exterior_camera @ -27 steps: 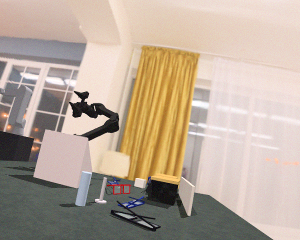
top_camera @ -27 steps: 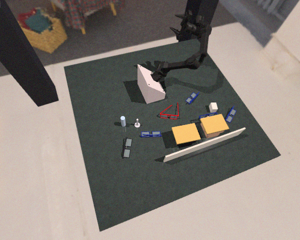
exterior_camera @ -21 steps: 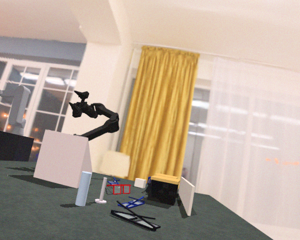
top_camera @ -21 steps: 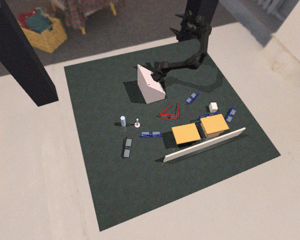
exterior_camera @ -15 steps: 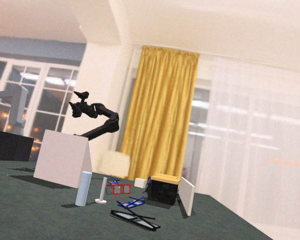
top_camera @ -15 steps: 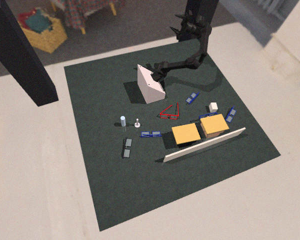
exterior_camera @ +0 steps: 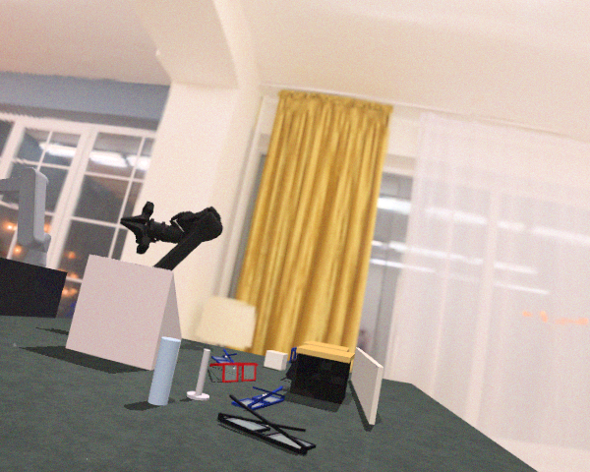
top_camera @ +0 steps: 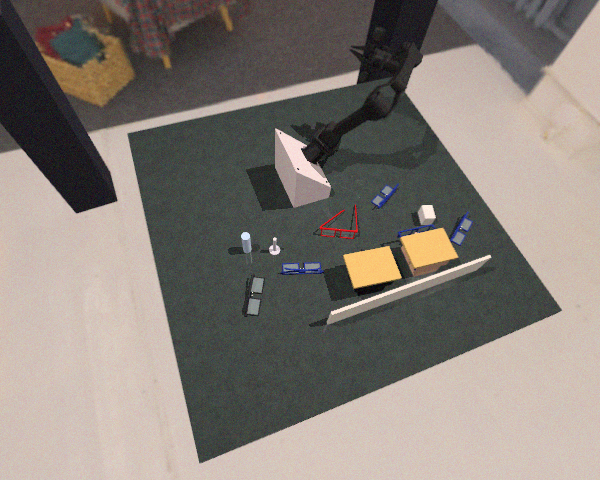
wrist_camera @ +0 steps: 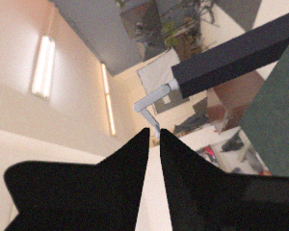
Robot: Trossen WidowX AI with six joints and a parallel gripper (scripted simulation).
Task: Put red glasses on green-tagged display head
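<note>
Now: gripper tip 590 mm short of the white cube, 340 mm above it and 90 mm to the right of it. Also, from my gripper tip: white peg 500 mm to the right, 500 mm ahead, 350 mm below; then pale blue cylinder 590 mm to the right, 460 mm ahead, 320 mm below; then long white board 830 mm ahead, 320 mm below, 150 mm to the right.
</note>
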